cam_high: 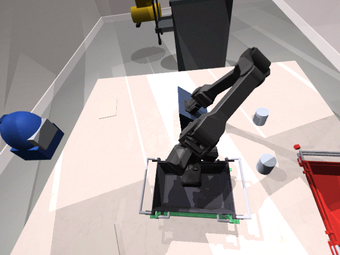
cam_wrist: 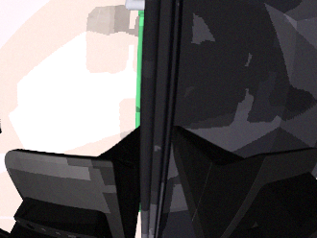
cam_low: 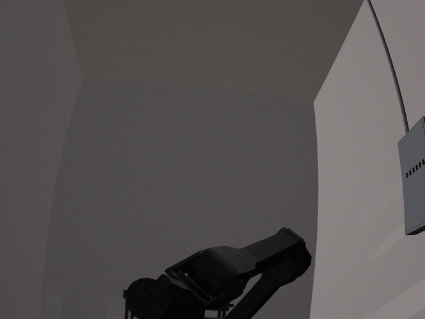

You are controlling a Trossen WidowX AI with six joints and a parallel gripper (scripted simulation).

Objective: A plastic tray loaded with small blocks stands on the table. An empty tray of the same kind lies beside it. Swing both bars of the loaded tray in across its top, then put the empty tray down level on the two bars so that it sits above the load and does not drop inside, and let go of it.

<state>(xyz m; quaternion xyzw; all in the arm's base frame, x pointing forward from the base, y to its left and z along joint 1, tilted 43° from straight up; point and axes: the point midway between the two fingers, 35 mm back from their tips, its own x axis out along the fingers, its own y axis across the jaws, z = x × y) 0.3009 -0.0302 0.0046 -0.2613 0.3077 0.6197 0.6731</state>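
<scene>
Right now my gripper tip is 70 mm short of the black tray, 10 mm to the left of it and 30 mm below it. The rest, counted from my gripper tip: red block: 100 mm behind, 440 mm to the left, 80 mm below.
</scene>
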